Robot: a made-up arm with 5 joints. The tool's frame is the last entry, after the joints. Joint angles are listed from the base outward. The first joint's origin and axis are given. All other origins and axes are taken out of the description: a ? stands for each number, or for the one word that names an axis. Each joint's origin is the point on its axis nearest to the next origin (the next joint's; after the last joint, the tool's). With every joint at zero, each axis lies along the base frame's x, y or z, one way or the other. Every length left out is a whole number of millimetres.
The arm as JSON. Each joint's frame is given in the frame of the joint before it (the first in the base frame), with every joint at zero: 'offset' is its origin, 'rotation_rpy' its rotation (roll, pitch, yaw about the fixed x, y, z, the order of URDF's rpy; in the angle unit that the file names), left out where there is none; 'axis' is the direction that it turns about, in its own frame. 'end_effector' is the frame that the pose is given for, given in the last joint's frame.
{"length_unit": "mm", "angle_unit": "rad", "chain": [
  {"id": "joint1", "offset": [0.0, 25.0, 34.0], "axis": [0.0, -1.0, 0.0]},
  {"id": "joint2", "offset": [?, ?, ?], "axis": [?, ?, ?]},
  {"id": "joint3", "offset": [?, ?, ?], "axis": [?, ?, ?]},
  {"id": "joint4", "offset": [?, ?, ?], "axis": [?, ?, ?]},
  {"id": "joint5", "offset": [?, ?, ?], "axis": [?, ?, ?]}
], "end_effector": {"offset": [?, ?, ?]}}
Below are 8 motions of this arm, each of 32 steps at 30 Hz.
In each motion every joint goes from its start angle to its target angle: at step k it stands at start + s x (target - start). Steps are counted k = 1, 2, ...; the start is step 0. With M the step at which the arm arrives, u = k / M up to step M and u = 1 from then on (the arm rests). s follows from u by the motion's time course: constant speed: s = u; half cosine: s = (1 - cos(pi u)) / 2; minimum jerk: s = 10 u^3 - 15 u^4 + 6 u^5.
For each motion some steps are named. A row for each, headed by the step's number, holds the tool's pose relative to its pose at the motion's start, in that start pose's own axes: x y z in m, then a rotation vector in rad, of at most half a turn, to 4 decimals.
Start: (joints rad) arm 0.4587 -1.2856 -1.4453 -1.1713 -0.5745
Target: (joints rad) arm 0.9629 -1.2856 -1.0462 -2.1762 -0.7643
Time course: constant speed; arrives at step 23
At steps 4, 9, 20, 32:
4: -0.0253 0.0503 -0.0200 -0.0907 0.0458 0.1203
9: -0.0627 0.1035 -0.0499 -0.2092 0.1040 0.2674
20: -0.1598 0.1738 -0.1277 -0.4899 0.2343 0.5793
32: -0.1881 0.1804 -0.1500 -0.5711 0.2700 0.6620

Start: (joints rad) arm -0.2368 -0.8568 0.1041 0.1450 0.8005
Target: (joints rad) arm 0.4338 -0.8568 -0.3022 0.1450 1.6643
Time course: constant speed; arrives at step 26
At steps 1, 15, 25, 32:
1: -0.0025 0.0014 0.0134 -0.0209 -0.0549 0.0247
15: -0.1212 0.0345 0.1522 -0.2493 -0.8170 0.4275
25: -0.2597 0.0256 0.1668 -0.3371 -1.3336 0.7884
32: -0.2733 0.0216 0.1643 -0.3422 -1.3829 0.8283

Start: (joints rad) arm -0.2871 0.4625 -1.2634 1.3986 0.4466
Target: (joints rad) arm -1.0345 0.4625 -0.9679 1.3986 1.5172
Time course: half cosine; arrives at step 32
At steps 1, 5, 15, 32:
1: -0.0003 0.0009 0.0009 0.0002 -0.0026 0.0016
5: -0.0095 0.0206 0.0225 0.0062 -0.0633 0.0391
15: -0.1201 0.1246 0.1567 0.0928 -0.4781 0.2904
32: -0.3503 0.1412 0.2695 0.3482 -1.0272 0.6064

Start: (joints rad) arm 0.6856 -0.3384 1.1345 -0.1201 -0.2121
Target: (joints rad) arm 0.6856 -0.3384 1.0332 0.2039 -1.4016
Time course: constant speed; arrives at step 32
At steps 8, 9, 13, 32:
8: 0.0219 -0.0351 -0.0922 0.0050 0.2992 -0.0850
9: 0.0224 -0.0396 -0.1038 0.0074 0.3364 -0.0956
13: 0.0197 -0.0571 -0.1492 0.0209 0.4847 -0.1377
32: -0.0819 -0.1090 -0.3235 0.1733 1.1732 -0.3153

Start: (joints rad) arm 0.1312 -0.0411 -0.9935 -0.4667 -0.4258
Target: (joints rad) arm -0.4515 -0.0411 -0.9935 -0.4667 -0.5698
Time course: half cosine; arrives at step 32
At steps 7, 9, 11, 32:
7: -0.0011 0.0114 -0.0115 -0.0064 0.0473 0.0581
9: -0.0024 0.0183 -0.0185 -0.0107 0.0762 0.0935
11: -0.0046 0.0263 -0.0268 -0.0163 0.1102 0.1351
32: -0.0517 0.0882 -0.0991 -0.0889 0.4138 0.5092

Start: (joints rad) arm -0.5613 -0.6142 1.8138 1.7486 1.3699
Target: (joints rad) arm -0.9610 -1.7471 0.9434 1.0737 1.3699
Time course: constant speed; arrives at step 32
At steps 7, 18, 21, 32:
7: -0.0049 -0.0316 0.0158 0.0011 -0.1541 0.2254
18: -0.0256 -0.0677 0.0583 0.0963 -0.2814 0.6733
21: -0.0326 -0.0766 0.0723 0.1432 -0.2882 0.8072
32: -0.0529 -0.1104 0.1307 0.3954 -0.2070 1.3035

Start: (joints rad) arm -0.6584 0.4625 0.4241 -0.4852 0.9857
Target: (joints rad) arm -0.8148 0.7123 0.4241 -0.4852 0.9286
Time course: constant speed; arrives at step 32
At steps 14, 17, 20, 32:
14: 0.0086 -0.0020 -0.0195 -0.1170 0.0489 -0.0486
17: 0.0102 -0.0028 -0.0237 -0.1422 0.0594 -0.0585
20: 0.0118 -0.0037 -0.0279 -0.1676 0.0699 -0.0682
32: 0.0172 -0.0089 -0.0445 -0.2696 0.1117 -0.1052

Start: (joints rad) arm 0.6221 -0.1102 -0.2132 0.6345 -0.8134
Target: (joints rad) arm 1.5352 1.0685 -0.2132 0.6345 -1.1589
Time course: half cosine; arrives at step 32
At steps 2, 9, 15, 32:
2: 0.0005 -0.0036 0.0016 0.0114 -0.0022 -0.0067
9: 0.0045 -0.0643 0.0202 0.2297 -0.0324 -0.1108
15: 0.0053 -0.1312 0.0123 0.6064 -0.0460 -0.2014
32: 0.0343 -0.1054 -0.0563 1.4333 0.0597 -0.0905

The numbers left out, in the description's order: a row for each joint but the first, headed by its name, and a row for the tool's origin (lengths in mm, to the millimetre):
joint2: xyz -38.0 0.0 127.0, axis 0.0 0.0 -1.0
joint3: xyz -19.0 68.0 0.0, axis 1.0 0.0 0.0
joint4: xyz 0.0 -228.0 -312.0, axis 0.0 0.0 -1.0
joint5: xyz -11.0 181.0 0.0, axis 0.0 -1.0 0.0
tool: xyz 315.0 0.0 81.0

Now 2 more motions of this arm.
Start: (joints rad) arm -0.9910 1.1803 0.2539 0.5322 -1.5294
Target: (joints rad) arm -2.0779 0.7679 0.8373 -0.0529 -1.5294
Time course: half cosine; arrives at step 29
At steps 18, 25, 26, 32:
18: -0.0057 -0.1933 -0.2455 -0.4824 0.3483 -0.3686
25: -0.0636 -0.2770 -0.3592 -0.5664 0.5632 -0.4710
26: -0.0693 -0.2824 -0.3678 -0.5698 0.5800 -0.4772
32: -0.0770 -0.2891 -0.3790 -0.5736 0.6021 -0.4850

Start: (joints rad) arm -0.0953 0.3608 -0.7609 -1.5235 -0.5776
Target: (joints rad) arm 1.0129 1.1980 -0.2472 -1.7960 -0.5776
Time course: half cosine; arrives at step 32
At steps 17, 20, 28, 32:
17: 0.1960 -0.1153 0.2275 0.1394 -0.6036 -0.5316
20: 0.2060 -0.1724 0.3006 0.1373 -0.7839 -0.6715
28: 0.1601 -0.2812 0.4370 0.0927 -1.1407 -0.9380
32: 0.1469 -0.2947 0.4548 0.0825 -1.1918 -0.9755

